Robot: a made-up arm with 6 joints. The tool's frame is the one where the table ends. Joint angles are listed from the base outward.
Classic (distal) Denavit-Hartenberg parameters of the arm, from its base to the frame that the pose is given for. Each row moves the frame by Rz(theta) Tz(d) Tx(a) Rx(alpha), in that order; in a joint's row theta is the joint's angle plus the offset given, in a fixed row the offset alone. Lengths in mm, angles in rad.
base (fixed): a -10; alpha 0; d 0; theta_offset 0
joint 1: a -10; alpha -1.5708; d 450; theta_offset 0
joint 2: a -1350.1; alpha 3.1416; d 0; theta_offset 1.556
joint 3: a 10; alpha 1.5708; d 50; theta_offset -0.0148
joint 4: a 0; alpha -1.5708; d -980; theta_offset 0
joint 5: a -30; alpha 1.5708; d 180; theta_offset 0
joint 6: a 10; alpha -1.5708; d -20; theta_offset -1.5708
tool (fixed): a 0; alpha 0; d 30; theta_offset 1.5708
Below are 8 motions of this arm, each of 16 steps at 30 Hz.
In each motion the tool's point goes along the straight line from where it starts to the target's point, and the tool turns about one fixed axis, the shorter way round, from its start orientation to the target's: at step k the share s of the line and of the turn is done. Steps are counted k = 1, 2, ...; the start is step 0. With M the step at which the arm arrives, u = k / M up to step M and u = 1 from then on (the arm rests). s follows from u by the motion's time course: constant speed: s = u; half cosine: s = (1 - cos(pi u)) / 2; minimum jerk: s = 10 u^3 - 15 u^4 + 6 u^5.
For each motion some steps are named. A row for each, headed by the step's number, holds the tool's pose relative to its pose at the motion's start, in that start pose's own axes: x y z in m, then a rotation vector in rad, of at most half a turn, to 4 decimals.
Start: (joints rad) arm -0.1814 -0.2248 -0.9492 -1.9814 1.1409 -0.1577
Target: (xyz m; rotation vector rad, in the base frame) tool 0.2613 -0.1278 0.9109 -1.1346 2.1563 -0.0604
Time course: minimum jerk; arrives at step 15
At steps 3, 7, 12, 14, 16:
3: 0.0058 0.0013 -0.0002 -0.0282 0.0126 0.0134
7: 0.0441 0.0095 -0.0017 -0.2129 0.0953 0.1016
12: 0.0949 0.0203 -0.0036 -0.4583 0.2051 0.2188
14: 0.1005 0.0215 -0.0038 -0.4852 0.2172 0.2316
16: 0.1008 0.0216 -0.0038 -0.4865 0.2178 0.2322

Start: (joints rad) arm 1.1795 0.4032 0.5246 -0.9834 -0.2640 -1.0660
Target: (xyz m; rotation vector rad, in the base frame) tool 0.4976 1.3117 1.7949 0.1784 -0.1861 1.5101
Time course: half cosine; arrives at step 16
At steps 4, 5, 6, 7, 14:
4: -0.0102 0.0007 0.0321 0.1623 -0.0438 -0.0054
5: -0.0154 0.0011 0.0488 0.2463 -0.0664 -0.0082
6: -0.0215 0.0015 0.0677 0.3421 -0.0923 -0.0114
7: -0.0280 0.0019 0.0883 0.4461 -0.1203 -0.0149
14: -0.0669 0.0046 0.2111 1.0662 -0.2876 -0.0355

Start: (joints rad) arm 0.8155 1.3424 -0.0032 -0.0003 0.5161 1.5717
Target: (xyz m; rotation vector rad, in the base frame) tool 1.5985 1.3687 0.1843 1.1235 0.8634 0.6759
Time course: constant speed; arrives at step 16
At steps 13, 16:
13: 0.0875 0.5384 -0.0218 -0.2352 0.0947 0.4866
16: 0.1078 0.6626 -0.0268 -0.2894 0.1165 0.5989

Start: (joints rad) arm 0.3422 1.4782 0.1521 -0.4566 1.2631 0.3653
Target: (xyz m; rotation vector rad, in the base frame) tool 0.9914 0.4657 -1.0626 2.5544 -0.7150 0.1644
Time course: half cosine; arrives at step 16
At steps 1, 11, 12, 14, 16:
1: -0.0042 -0.0029 0.0064 -0.0020 0.0016 0.0047
11: -0.3415 -0.2368 0.5184 -0.1640 0.1290 0.3782
12: -0.3748 -0.2599 0.5689 -0.1800 0.1415 0.4150
14: -0.4224 -0.2929 0.6412 -0.2029 0.1595 0.4677
16: -0.4391 -0.3045 0.6665 -0.2109 0.1658 0.4862

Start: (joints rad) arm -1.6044 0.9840 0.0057 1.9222 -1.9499 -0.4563
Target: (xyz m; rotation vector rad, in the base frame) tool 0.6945 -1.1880 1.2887 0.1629 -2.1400 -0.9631
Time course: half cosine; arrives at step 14
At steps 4, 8, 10, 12, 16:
4: -0.0578 0.1358 0.1864 0.2387 0.0831 0.0230
8: -0.1876 0.4410 0.6054 0.7749 0.2698 0.0748
10: -0.2491 0.5856 0.8039 1.0291 0.3583 0.0994
12: -0.2917 0.6857 0.9413 1.2050 0.4196 0.1163
16: -0.3069 0.7214 0.9903 1.2677 0.4414 0.1224

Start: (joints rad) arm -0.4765 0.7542 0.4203 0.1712 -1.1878 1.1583
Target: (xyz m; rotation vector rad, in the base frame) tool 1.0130 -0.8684 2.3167 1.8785 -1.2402 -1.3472
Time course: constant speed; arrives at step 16
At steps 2, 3, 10, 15, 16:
2: -0.1488 -0.0451 0.0483 0.1270 -0.0079 0.1228
3: -0.2232 -0.0677 0.0725 0.1904 -0.0118 0.1843
10: -0.7441 -0.2255 0.2417 0.6348 -0.0394 0.6142
15: -1.1162 -0.3383 0.3626 0.9521 -0.0590 0.9214
16: -1.1906 -0.3609 0.3868 1.0156 -0.0630 0.9828

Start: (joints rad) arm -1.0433 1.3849 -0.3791 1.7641 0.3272 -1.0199
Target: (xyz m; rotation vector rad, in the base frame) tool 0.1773 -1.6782 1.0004 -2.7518 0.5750 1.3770
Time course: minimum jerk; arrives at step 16
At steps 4, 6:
4: -0.1514 0.0150 0.0203 -0.0188 0.0651 0.0560
6: -0.4025 0.0399 0.0540 -0.0500 0.1730 0.1488

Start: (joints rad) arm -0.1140 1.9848 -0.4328 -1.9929 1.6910 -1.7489
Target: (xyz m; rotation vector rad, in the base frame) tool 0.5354 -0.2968 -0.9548 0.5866 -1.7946 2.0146
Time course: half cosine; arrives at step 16
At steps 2, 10, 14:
2: 0.0015 0.0086 0.0155 0.0038 0.0421 0.0057
10: 0.0271 0.1553 0.2811 0.0699 0.7642 0.1033
14: 0.0377 0.2161 0.3911 0.0973 1.0634 0.1437

